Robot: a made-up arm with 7 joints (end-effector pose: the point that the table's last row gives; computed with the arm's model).
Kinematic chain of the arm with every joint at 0, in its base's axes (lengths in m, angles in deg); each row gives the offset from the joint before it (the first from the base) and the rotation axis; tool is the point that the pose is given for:
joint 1: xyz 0 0.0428 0 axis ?
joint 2: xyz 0 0.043 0 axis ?
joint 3: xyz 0 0 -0.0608 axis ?
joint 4: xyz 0 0 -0.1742 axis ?
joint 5: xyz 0 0 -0.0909 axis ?
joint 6: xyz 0 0 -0.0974 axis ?
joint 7: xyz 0 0 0 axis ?
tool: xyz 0 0 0
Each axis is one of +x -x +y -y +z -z.
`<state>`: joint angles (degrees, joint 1 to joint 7).
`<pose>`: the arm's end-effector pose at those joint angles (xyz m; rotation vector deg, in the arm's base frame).
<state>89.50 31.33 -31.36 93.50 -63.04 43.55 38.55</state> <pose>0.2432 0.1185 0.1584 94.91 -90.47 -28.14</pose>
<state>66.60 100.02 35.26 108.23 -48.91 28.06 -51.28</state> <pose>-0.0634 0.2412 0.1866 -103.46 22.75 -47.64</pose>
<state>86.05 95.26 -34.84 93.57 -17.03 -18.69 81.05</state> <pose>0.0969 0.3180 0.1479 66.30 -22.09 -90.59</pose>
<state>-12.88 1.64 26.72 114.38 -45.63 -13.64 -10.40</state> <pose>0.1148 0.1674 -0.1852 71.77 -97.50 -20.85</pose>
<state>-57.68 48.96 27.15 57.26 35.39 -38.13 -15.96</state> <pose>-0.0655 0.3873 -0.2082 57.23 -62.94 0.92</pose>
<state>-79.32 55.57 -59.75 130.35 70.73 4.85 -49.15</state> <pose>-0.1499 0.1090 -0.1018 -15.58 35.98 10.64</pose>
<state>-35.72 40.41 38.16 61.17 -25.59 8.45 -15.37</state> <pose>-0.0010 0.3746 -0.2235 78.16 -20.41 -21.06</pose>
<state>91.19 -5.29 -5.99 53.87 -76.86 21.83 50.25</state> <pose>0.3399 0.0381 0.1583 54.85 -80.11 -55.87</pose>
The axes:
joint 1: -y
joint 2: +x
joint 3: +z
joint 4: -y
joint 5: +z
joint 6: +y
joint 7: -x

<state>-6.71 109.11 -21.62 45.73 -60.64 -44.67 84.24</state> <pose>0.1330 0.4483 0.0579 -4.25 98.77 -73.81</pose>
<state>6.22 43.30 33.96 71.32 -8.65 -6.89 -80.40</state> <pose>0.1630 0.3608 -0.1297 125.20 -85.48 64.01</pose>
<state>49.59 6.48 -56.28 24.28 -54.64 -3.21 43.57</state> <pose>0.3410 0.0677 -0.2339 22.74 -12.51 -114.23</pose>
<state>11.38 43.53 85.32 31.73 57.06 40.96 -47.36</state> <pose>0.0510 0.4295 -0.2126 0.81 -22.03 126.11</pose>
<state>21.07 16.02 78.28 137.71 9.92 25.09 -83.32</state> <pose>0.0448 0.2315 -0.0446 -79.35 59.59 -129.77</pose>
